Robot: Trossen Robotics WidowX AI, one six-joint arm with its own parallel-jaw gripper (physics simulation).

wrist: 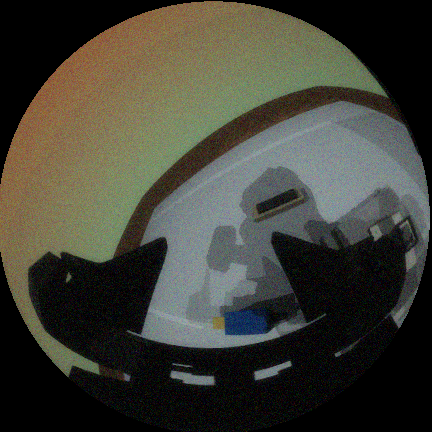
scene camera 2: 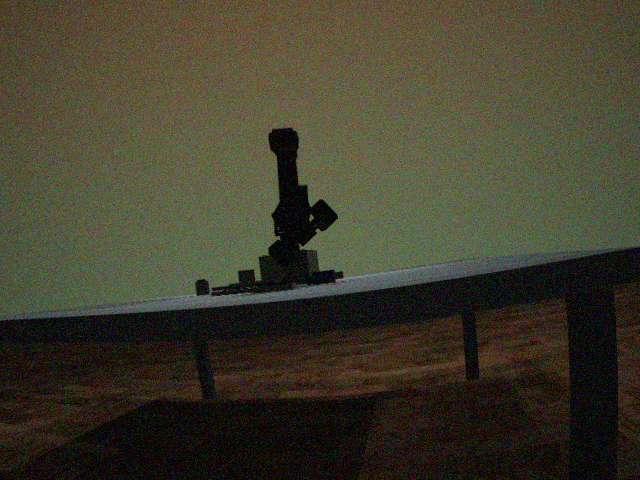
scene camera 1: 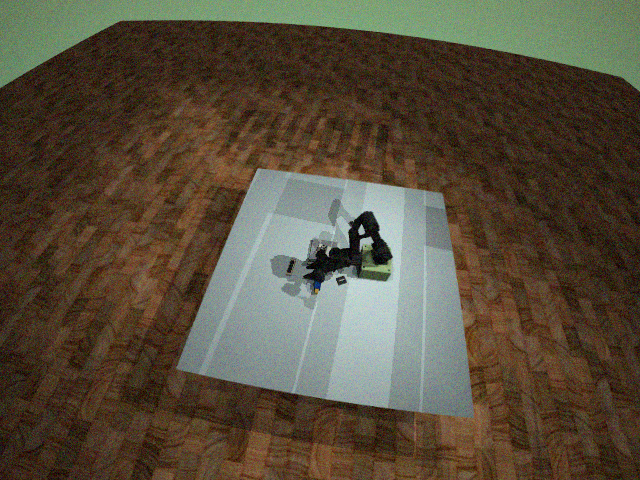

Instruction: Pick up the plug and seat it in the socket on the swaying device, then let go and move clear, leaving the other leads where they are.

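A blue plug with a yellow end [scene camera 1: 317, 285] [wrist: 245, 322] lies on the table near my gripper; in the wrist view it shows low between the fingers, closer to the palm than the tips. My gripper [scene camera 1: 309, 270] [wrist: 219, 240] is open, its two black fingers wide apart with nothing held, above the table. A framed, light-coloured device [scene camera 1: 311, 250] stands beside the gripper on the far side, partly hidden by the arm; part of its dark frame [wrist: 414, 235] shows at the right of the wrist view. Its socket cannot be made out. The gripper is too dark to make out in scene camera 2.
A small tan-rimmed box with a dark top [scene camera 1: 291, 266] [wrist: 280, 211] stands beyond the fingers. A small dark square piece [scene camera 1: 340, 280] lies near the green base box [scene camera 1: 376, 272] under the arm. In scene camera 2, a small block [scene camera 2: 202, 287] stands left of the arm.
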